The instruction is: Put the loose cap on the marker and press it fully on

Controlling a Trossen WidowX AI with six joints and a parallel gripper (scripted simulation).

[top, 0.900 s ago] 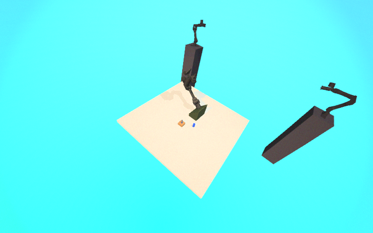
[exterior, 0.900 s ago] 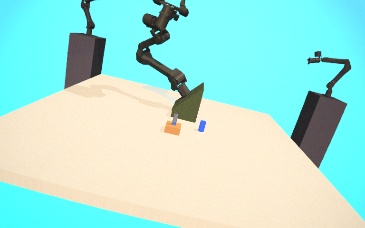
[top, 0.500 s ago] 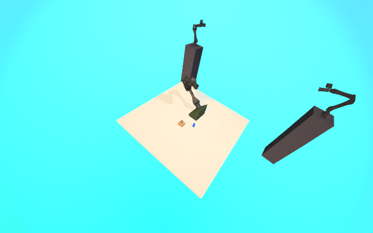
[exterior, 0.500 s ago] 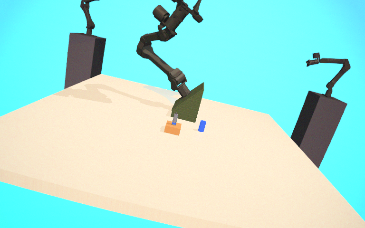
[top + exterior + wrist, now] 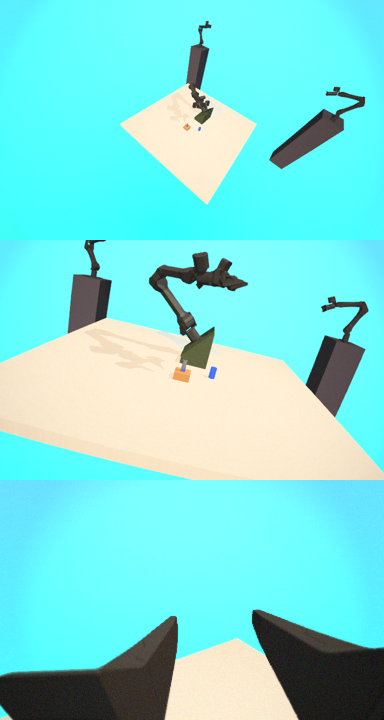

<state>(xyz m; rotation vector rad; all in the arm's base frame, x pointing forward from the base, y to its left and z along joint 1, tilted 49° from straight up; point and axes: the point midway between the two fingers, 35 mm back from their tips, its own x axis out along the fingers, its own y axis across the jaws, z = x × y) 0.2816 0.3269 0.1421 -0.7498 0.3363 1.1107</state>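
The marker cap lies 41 cm below my gripper tip, 7 cm behind it and 3 cm to the right of it. From my gripper tip the other things lie so: holder block (42 cm below, 16 cm to the right, 2 cm ahead).
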